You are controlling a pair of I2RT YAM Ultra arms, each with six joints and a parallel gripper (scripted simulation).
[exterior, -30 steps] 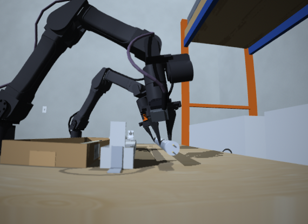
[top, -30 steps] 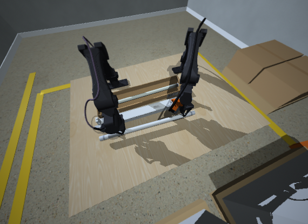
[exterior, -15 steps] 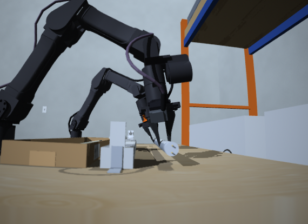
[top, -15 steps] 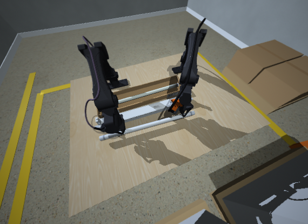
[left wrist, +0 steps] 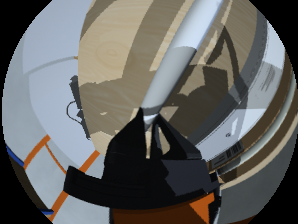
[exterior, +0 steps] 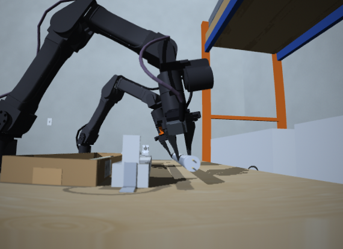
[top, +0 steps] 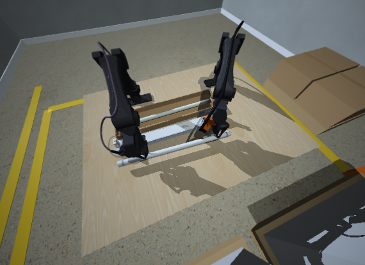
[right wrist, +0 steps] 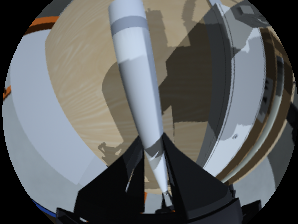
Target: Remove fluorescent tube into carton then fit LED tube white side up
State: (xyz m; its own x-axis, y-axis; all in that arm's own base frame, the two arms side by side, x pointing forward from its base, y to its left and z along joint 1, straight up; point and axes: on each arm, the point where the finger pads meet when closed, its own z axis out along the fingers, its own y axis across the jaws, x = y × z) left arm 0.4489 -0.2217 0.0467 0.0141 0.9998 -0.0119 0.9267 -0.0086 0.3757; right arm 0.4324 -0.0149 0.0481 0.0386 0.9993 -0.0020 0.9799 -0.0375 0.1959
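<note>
My right gripper is now 170 mm to the right of the LED tube, 10 mm short of it and 10 mm above it. From my right hand the other things lie so: brown carton 250 mm behind, 190 mm to the left, 30 mm below; then white fixture 180 mm to the left, 110 mm behind, 10 mm above; then old fluorescent tube 250 mm behind, 190 mm to the left, 30 mm below.
</note>
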